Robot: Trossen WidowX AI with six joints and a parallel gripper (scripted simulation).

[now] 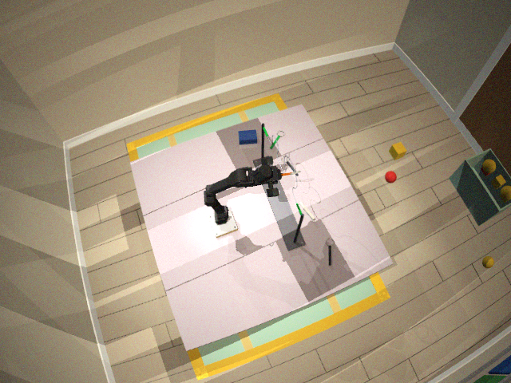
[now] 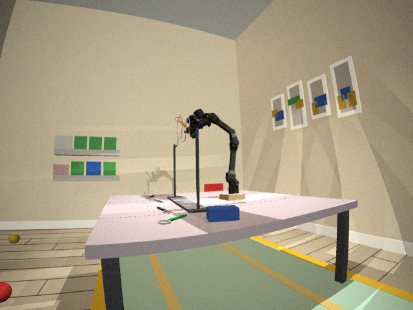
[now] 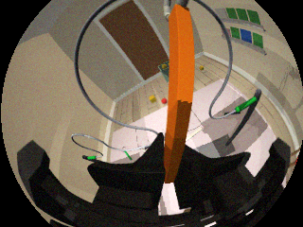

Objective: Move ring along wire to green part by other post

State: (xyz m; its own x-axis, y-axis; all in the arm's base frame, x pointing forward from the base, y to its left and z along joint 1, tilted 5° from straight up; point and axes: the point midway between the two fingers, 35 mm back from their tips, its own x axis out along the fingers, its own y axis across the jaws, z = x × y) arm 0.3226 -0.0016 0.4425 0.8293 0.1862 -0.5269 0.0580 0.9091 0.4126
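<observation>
My gripper tip is 80 mm below the orange-handled ring, 50 mm to the left of it and 10 mm short of it. Also, from my gripper tip: white stick: 460 mm below, 170 mm ahead, 30 mm to the right; dark-handled ring: 470 mm below, 300 mm to the right, 230 mm ahead; green-handled ring: 530 mm to the left, 470 mm below, 160 mm ahead.
</observation>
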